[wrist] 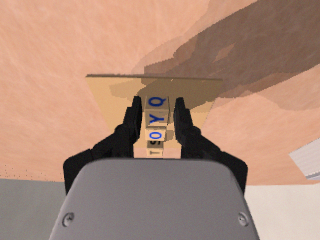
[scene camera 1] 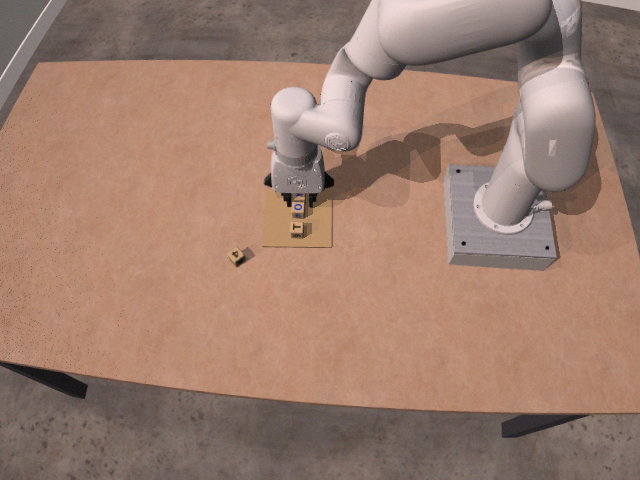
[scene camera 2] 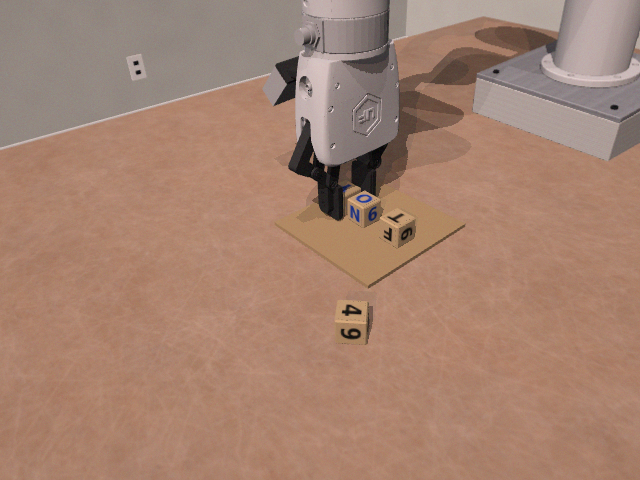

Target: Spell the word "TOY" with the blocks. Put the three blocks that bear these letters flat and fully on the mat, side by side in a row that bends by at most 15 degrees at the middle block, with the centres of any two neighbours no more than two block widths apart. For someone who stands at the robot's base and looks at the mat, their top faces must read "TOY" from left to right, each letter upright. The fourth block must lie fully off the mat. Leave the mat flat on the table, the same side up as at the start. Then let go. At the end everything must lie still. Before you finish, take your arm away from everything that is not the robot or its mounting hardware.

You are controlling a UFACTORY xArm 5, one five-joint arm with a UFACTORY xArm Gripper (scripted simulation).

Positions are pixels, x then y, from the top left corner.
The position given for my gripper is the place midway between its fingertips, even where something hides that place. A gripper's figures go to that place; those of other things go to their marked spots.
Labels:
My gripper (wrist: 158,106): 14 cm from the lens. A tan mat (wrist: 113,94) is 14 cm from the lens.

